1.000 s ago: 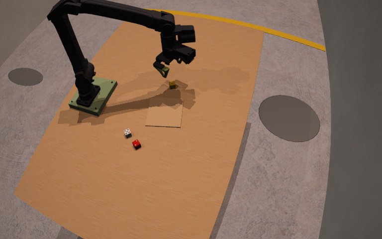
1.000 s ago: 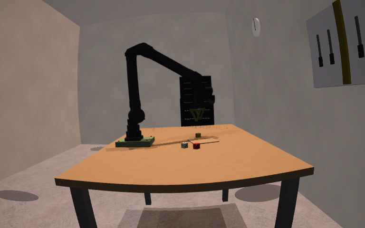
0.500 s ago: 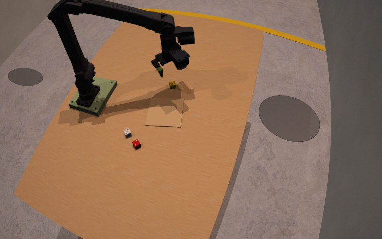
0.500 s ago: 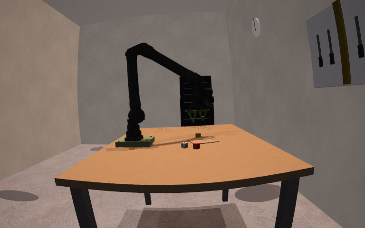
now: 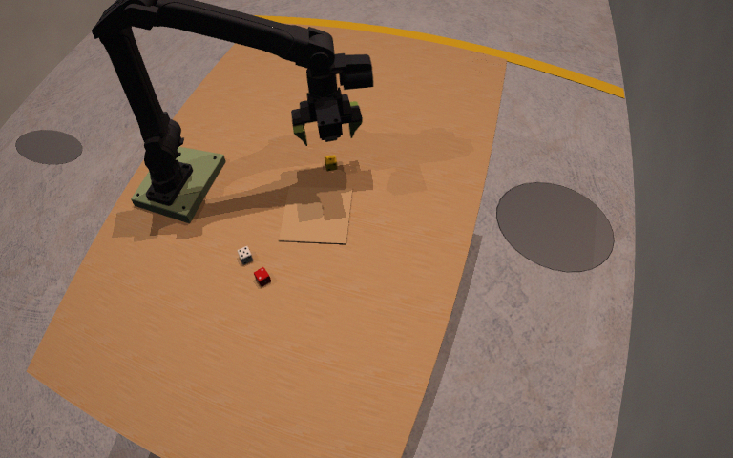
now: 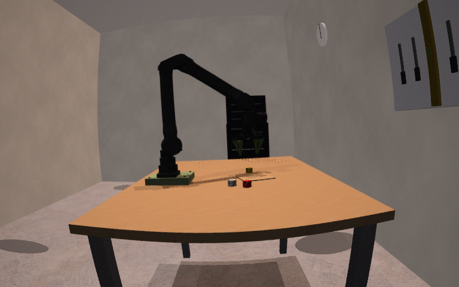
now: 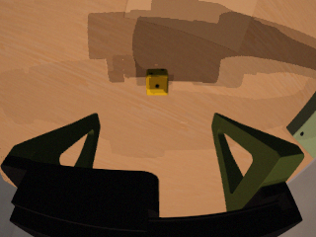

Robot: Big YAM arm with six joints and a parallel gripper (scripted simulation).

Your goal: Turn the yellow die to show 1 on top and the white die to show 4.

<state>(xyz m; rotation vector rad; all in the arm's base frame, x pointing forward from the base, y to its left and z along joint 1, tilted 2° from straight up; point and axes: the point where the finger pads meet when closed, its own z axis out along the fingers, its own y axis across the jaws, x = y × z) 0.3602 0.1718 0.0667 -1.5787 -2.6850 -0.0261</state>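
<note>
Now: the yellow die 8 cm below my hand. Also, from my hand: tan mat 2 cm ahead, 14 cm to the right, 9 cm below; then red die 3 cm behind, 32 cm to the right, 8 cm below; then white die 8 cm behind, 28 cm to the right, 8 cm below.
</note>
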